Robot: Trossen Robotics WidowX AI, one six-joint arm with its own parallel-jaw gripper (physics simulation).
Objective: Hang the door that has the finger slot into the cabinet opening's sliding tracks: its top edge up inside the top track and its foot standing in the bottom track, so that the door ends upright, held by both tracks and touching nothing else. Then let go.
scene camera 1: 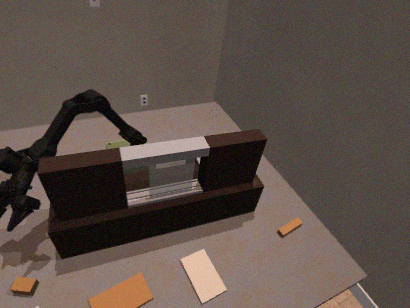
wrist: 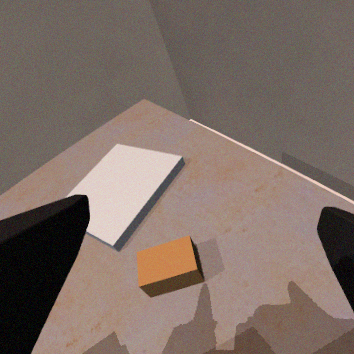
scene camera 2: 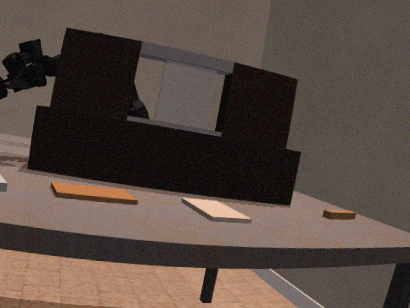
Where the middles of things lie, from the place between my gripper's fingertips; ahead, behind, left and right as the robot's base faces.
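You'd find the grey top track [scene camera 1: 135, 156] 500 mm to the left of my hand, 180 mm above it and 20 mm behind it. Going by their middles, that track is the nearest to my hand of the things named here. There's also the cream panel [scene camera 1: 204, 278], which is 570 mm to the left of my hand, 230 mm ahead of it and 180 mm below it.
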